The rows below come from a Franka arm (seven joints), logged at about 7 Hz.
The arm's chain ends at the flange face. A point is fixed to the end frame.
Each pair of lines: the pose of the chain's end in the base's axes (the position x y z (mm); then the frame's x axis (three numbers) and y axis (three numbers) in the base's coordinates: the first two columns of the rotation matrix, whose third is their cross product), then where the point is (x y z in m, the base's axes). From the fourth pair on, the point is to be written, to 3 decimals.
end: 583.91 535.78 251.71 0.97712 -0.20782 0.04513 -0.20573 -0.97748 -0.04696
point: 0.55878 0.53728 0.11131
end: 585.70 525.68 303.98 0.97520 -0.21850 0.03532 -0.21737 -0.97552 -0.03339
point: 0.55883 0.52590 0.16390
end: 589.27 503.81 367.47 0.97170 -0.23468 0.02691 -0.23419 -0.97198 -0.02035
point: 0.56083 0.50299 0.22770
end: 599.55 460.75 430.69 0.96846 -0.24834 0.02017 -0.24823 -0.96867 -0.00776
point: 0.570 0.459 0.291
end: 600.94 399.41 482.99 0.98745 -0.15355 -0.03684 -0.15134 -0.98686 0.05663
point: 0.562 0.387 0.346
